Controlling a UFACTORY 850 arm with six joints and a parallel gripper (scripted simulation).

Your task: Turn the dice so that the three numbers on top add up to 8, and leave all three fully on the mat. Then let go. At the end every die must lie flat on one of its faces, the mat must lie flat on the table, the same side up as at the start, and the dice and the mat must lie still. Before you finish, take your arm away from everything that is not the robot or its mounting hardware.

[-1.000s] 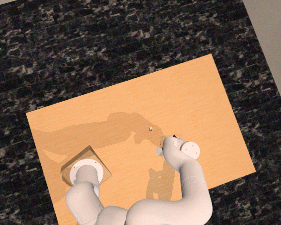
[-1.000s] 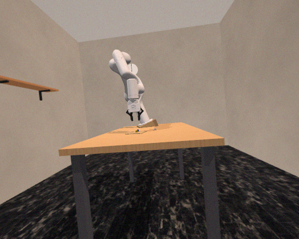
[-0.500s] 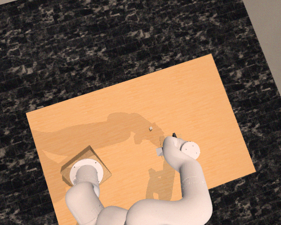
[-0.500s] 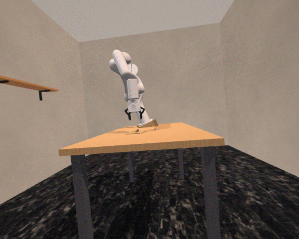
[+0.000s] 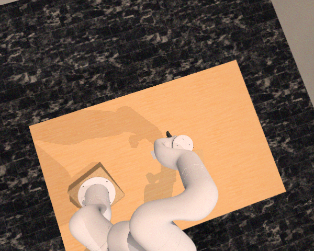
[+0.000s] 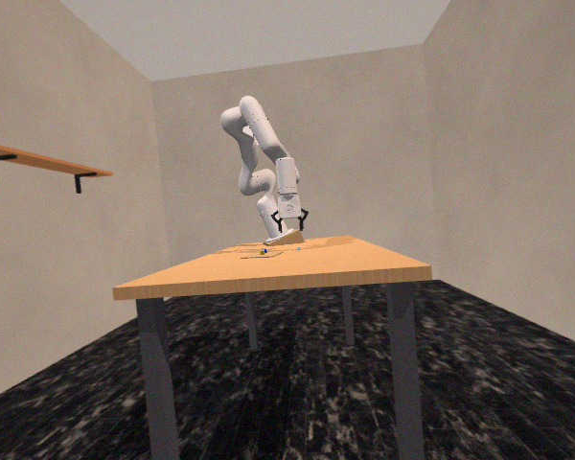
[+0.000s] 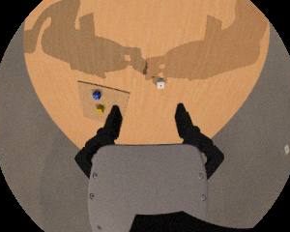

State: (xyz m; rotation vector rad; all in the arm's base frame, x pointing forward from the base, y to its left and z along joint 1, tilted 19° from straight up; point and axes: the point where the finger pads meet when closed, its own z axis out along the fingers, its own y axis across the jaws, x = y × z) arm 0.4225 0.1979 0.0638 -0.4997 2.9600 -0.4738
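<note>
The white die is 90 mm below my hand, 20 mm to the left of it and 10 mm behind it. The rest, counted from my hand: tan mat 110 mm to the right, 100 mm ahead, 90 mm below; then blue die 120 mm to the right, 80 mm below, 50 mm ahead; then yellow die 110 mm to the right, 100 mm ahead, 80 mm below.
</note>
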